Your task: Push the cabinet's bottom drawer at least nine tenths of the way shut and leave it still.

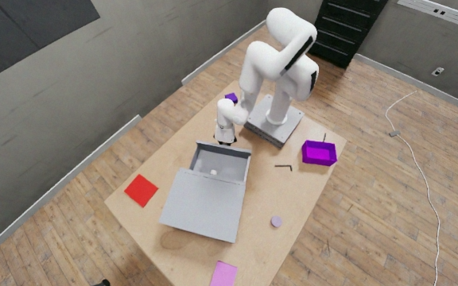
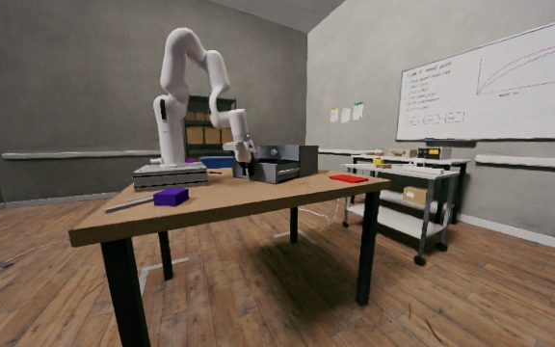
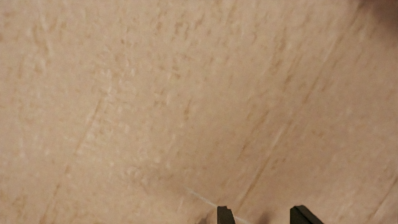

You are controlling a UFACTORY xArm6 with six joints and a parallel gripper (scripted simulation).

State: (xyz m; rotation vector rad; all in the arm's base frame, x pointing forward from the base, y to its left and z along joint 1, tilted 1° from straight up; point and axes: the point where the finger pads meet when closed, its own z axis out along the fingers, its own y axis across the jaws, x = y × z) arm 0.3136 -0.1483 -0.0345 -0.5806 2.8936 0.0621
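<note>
My gripper is now 12 cm short of the bottom drawer, 5 cm to the right of it and 2 cm above it. The rest, counted from my hand: grey cabinet 22 cm ahead, 9 cm to the left, 2 cm above; lilac disc 18 cm ahead, 43 cm to the left, 4 cm below; purple block 32 cm behind, 19 cm to the right, 3 cm below.
</note>
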